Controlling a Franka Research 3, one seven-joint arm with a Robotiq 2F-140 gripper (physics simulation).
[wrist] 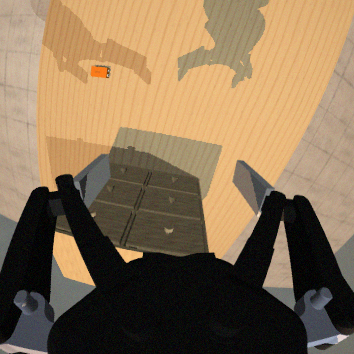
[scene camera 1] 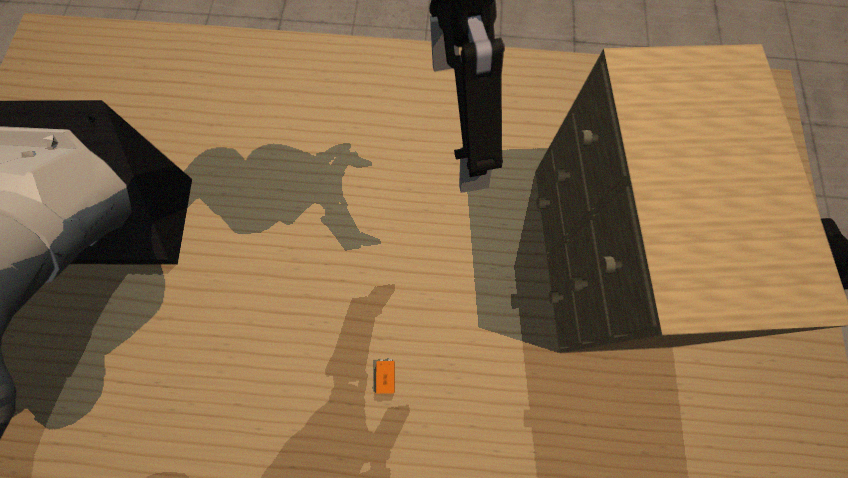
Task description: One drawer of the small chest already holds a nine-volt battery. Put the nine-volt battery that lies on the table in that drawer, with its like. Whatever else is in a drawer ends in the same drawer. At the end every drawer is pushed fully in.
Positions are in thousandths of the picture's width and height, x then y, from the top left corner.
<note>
In view: my gripper (scene camera 1: 541,258), a small chest (scene camera 1: 865,514), a drawer (scene camera 1: 706,283), a drawer (wrist: 445,507) and a drawer (scene camera 1: 734,551).
The small chest also shows in the wrist view (wrist: 185,710). My gripper also shows in the wrist view (wrist: 487,473).
</note>
